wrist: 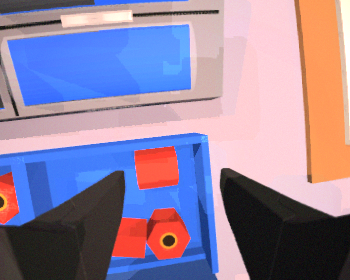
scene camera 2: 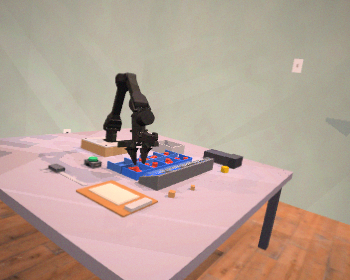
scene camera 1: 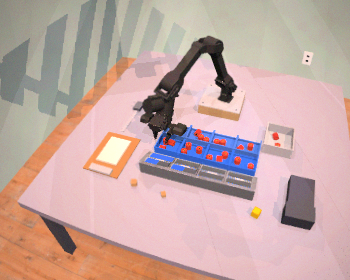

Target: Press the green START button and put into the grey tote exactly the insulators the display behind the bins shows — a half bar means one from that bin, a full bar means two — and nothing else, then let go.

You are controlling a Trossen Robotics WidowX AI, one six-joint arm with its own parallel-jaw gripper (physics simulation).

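Observation:
The blue bin tray [scene camera 1: 258,159] [scene camera 2: 123,172] [wrist: 206,200] holds red insulators in its compartments. My gripper [scene camera 1: 161,139] [scene camera 2: 140,162] [wrist: 172,178] is half open and empty, above the corner bin. In the wrist view that bin holds a lying insulator [wrist: 157,167] between the tips, an upright one [wrist: 168,237] and another lying one [wrist: 132,239], partly hidden by the left finger. The display [scene camera 1: 197,185] [scene camera 2: 175,176] [wrist: 206,60] shows a full blue bar [wrist: 100,65] nearest this bin and a half bar beyond it. The grey tote [scene camera 1: 276,151] holds two insulators [scene camera 1: 275,135]. The green START button [scene camera 2: 93,159] stands behind the tray.
An orange clipboard [scene camera 1: 126,155] [scene camera 2: 84,191] [wrist: 315,100] lies beside the display. Two small orange cubes [scene camera 1: 133,182] [scene camera 2: 193,188], a yellow cube [scene camera 1: 256,212] [scene camera 2: 225,169] and a dark box [scene camera 1: 300,202] [scene camera 2: 222,158] are on the table. The arm's wooden base [scene camera 1: 217,111] is behind.

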